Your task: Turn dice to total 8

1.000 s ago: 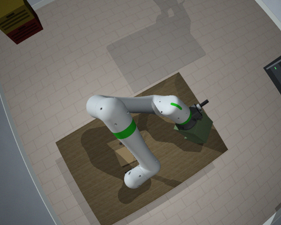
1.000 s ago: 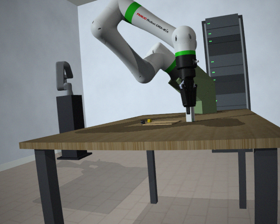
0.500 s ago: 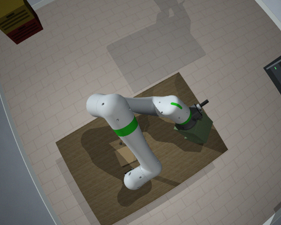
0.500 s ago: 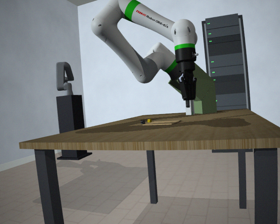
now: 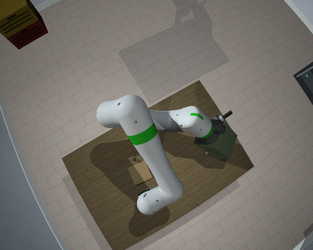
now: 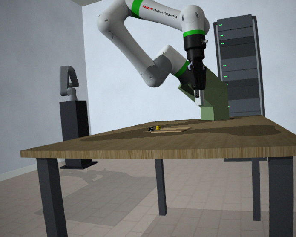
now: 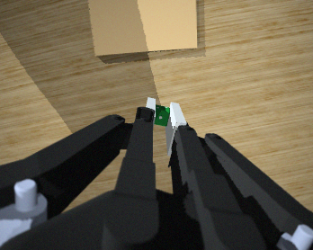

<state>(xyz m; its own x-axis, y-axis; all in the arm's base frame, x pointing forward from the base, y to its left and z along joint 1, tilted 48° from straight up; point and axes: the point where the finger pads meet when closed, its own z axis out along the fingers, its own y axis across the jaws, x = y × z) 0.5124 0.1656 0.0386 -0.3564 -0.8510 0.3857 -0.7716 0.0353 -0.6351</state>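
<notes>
Right now my hand is 1 cm past the tan mat, 13 cm to the left of it and 13 cm above it. The rest, counted from my hand: yellow die 9 cm behind, 22 cm to the right, 13 cm below; black die 3 cm behind, 24 cm to the right, 13 cm below; green die 3 cm below.
</notes>
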